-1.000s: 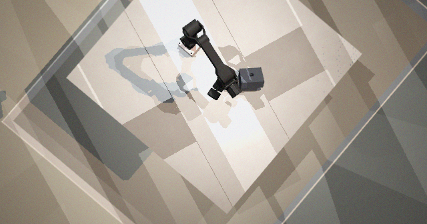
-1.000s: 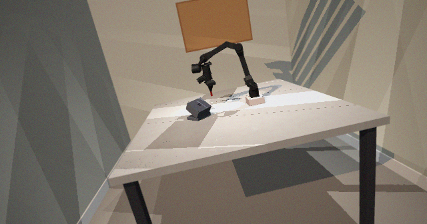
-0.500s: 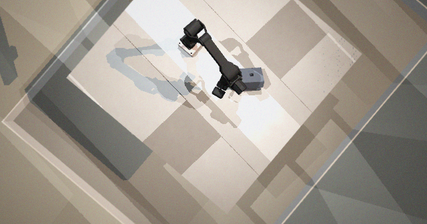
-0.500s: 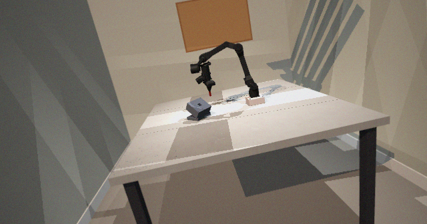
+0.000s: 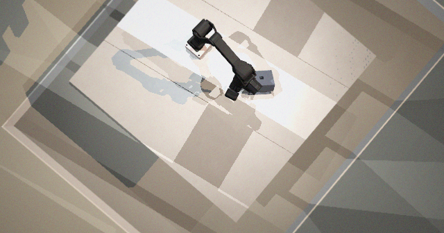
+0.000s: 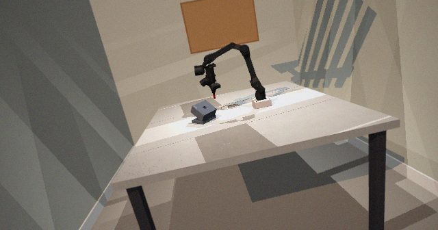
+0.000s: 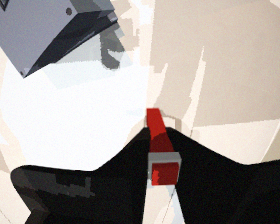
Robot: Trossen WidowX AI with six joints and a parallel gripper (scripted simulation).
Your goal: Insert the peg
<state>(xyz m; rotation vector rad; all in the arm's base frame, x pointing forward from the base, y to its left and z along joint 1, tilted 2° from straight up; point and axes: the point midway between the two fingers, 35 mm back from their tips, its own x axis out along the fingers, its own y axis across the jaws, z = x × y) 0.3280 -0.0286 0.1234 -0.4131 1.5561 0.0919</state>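
My gripper tip is 70 mm short of the dark square hole, 150 mm to the right of it and 50 mm above it. Also, from my gripper tip: grey sloped panel block: 80 mm ahead, 140 mm to the left, 70 mm below; then thin red square-sided peg: 20 mm above.
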